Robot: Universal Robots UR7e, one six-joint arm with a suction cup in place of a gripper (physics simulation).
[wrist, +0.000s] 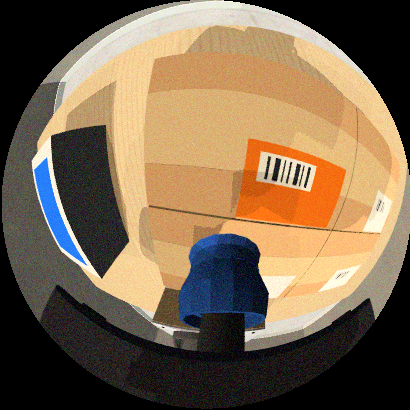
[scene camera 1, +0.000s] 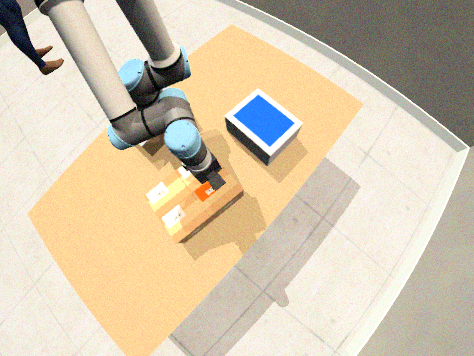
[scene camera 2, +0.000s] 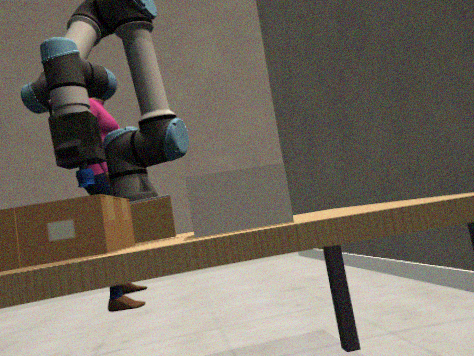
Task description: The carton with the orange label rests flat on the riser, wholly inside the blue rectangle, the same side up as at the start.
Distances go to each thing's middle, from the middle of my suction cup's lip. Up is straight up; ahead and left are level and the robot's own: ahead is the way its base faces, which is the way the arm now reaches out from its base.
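Relative to the riser with blue rectangle [scene camera 2: 221,202], my suction cup is 50 mm past it, 100 mm above it and 310 mm to the right of it.
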